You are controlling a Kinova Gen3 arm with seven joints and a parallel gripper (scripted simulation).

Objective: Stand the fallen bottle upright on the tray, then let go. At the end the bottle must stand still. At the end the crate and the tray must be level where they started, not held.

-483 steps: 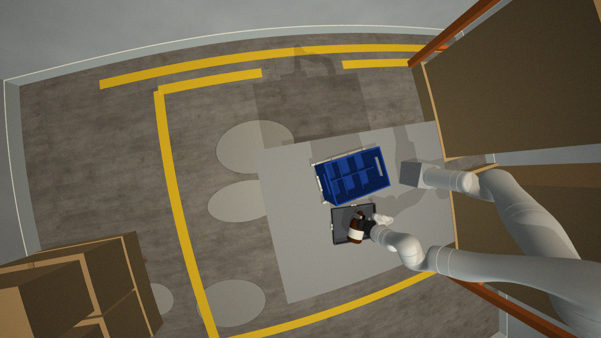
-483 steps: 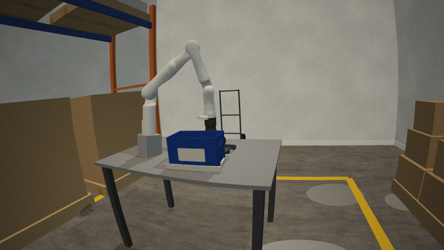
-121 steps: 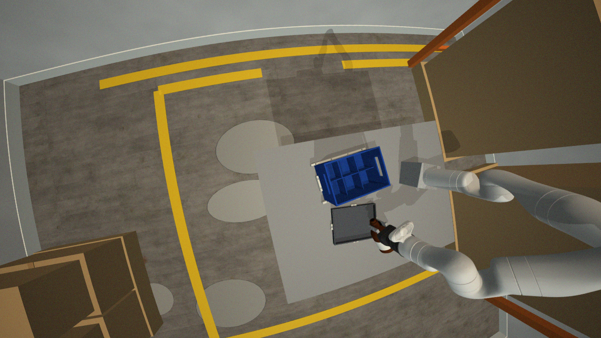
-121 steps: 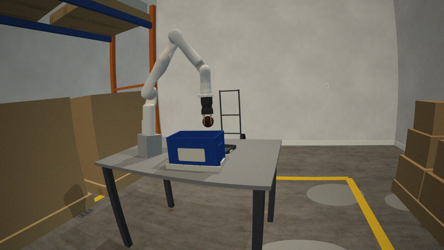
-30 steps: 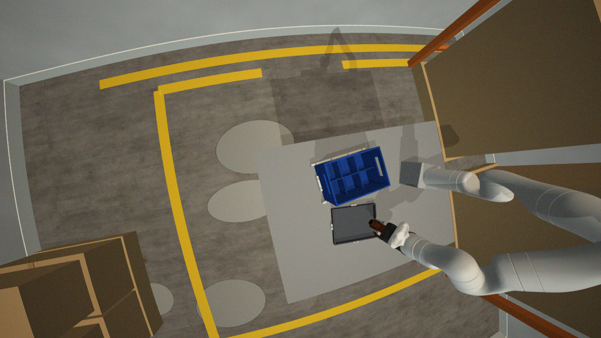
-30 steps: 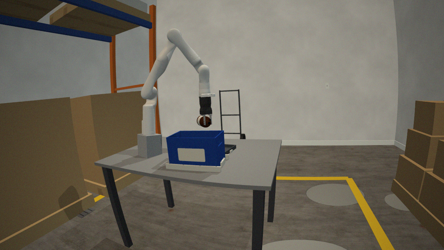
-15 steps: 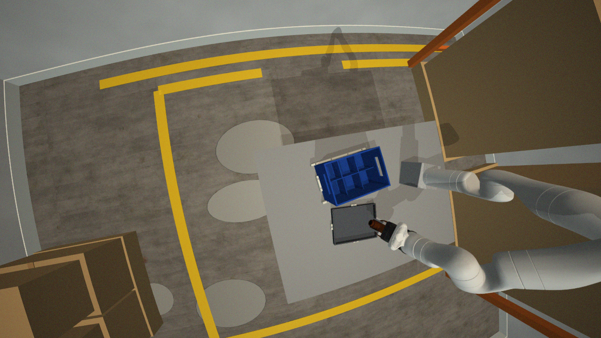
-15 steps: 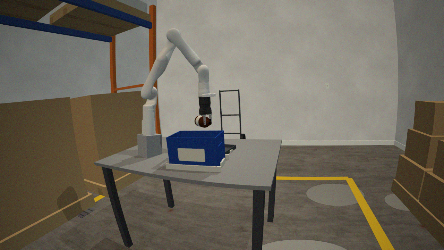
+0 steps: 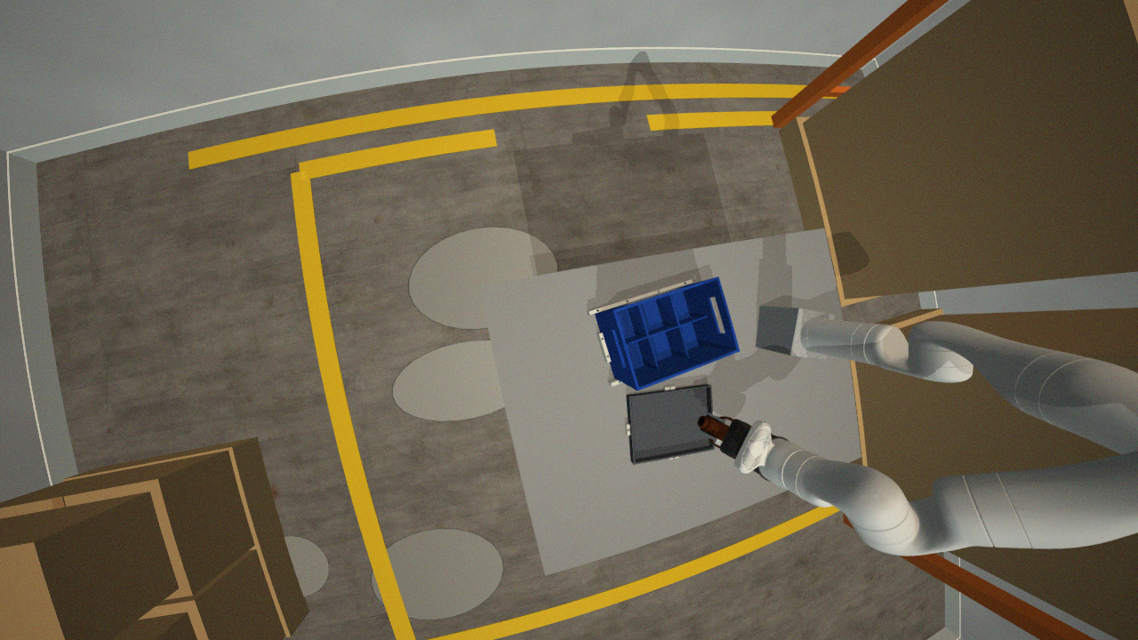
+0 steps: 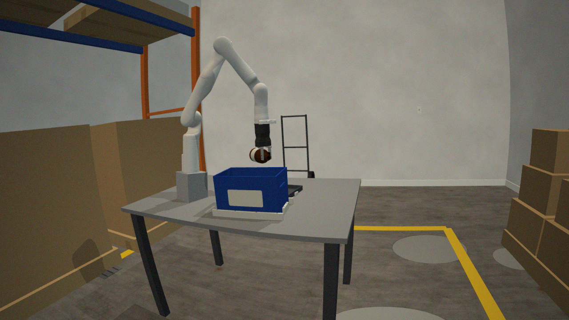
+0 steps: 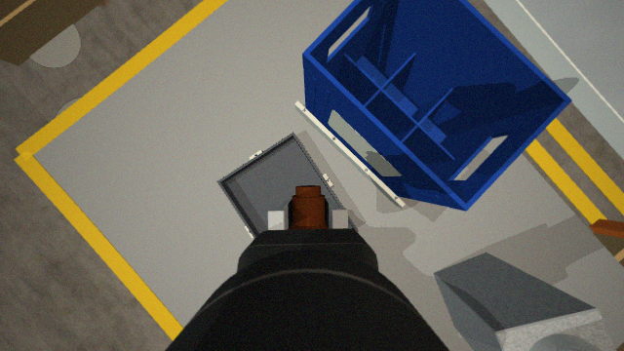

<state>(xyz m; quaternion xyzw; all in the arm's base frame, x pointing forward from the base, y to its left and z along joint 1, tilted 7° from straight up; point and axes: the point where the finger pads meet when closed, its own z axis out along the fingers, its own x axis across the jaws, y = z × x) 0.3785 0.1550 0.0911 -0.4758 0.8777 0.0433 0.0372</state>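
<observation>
Now: the brown bottle 40 mm behind my hand, 30 mm to the left of it and 10 mm below it. From my hand the other things lie so: dark grey tray (190 mm below, 50 mm to the left); blue crate (210 mm to the right, 120 mm below, 40 mm ahead).
</observation>
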